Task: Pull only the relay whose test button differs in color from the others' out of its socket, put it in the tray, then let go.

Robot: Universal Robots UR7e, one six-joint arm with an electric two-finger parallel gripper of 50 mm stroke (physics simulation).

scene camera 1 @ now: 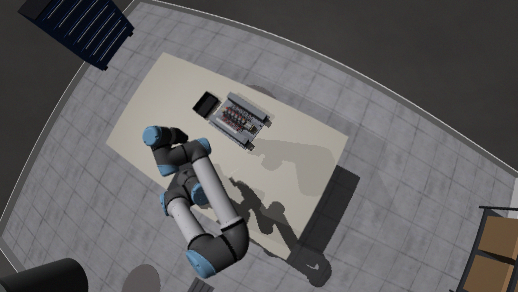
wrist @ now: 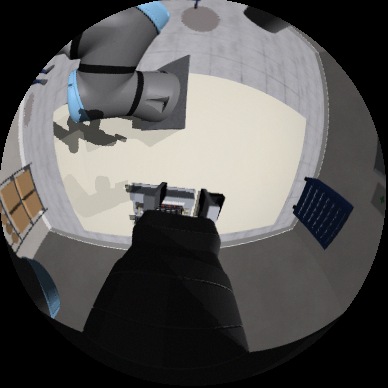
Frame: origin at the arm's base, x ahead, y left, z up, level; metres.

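Where they show: gripper, fingertip midpoint: [scene camera 1: 184, 140] [wrist: 182, 191]; arm's base, link origin: [scene camera 1: 189, 180] [wrist: 159, 96].
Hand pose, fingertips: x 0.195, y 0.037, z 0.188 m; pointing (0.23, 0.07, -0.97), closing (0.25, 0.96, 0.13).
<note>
Each offset is from my fingertips to the top centre of the thing. "pt": to the spot under its first point. Level surfaces: height alone.
A grey panel [scene camera 1: 248, 106] [wrist: 142, 188] lies on the table, with a row of several small relays {0.287 m ahead, 0.122 m right, 0.283 m down} [scene camera 1: 236, 118] {pt 0.276 m ahead, 0.072 m right, 0.327 m down} [wrist: 171, 208] standing in it between two raised grey ducts. The test-button colors are too small to tell apart. The black tray {pt 0.314 m ahead, 0.132 m left, 0.350 m down} [scene camera 1: 206, 104] lies beside the panel's left end in the scene view; in the wrist view part of the tray {pt 0.265 m ahead, 0.187 m left, 0.351 m down} [wrist: 219, 197] shows behind the right finger. My gripper [scene camera 1: 184, 136] [wrist: 182, 191] is open and empty. It hangs above the table, to the left of the panel and below the tray in the scene view. The gripper body hides part of the panel and relays in the wrist view.
The pale table {0.353 m down} [scene camera 1: 160, 90] [wrist: 240, 140] carries the panel, the tray and my arm's base. The raised ducts stand on both sides of the relay row. A dark blue rack and a shelf with brown boxes stand away from the table.
</note>
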